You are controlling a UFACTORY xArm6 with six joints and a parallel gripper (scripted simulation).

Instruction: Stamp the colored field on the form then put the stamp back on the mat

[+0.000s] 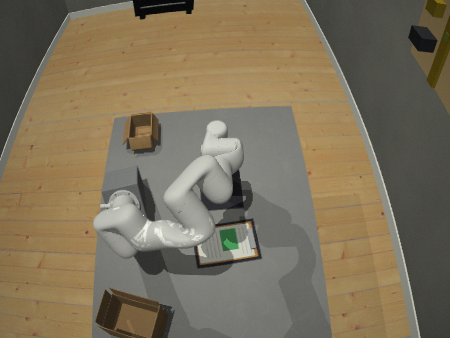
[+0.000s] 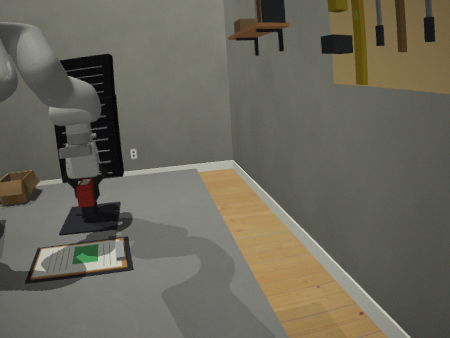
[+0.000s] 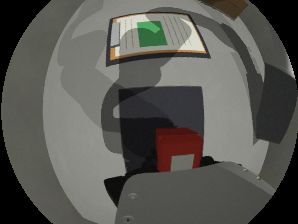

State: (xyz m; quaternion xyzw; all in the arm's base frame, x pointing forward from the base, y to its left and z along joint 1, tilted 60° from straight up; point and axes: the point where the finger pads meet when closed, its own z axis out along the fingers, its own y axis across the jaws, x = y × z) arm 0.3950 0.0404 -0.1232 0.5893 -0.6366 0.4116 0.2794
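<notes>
My gripper is now 27 cm to the left of the clipboard with form, 7 cm above it and 1 cm past it. From my hand the other things lie so: dark mat (8 cm below); then dark stamp base (5 cm below); then red stamp (2 cm below).
</notes>
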